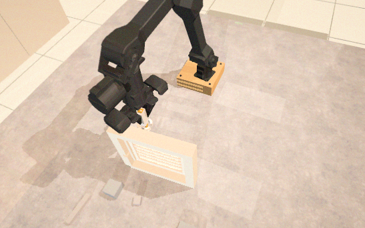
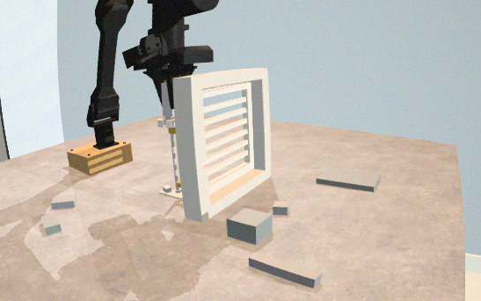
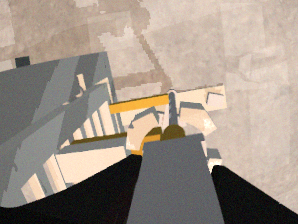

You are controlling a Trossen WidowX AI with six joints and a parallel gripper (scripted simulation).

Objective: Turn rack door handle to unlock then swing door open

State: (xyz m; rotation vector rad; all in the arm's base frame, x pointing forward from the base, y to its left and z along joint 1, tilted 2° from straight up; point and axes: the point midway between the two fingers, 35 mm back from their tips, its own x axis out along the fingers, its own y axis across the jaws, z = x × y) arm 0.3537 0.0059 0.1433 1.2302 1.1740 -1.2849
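My gripper tip is now 3 cm above the upright handle and 1 cm to the right of it. The rest, counted from my gripper tip: flat slab 27 cm to the left, 20 cm ahead, 16 cm below; then long bar 29 cm ahead, 16 cm below, 5 cm to the right.
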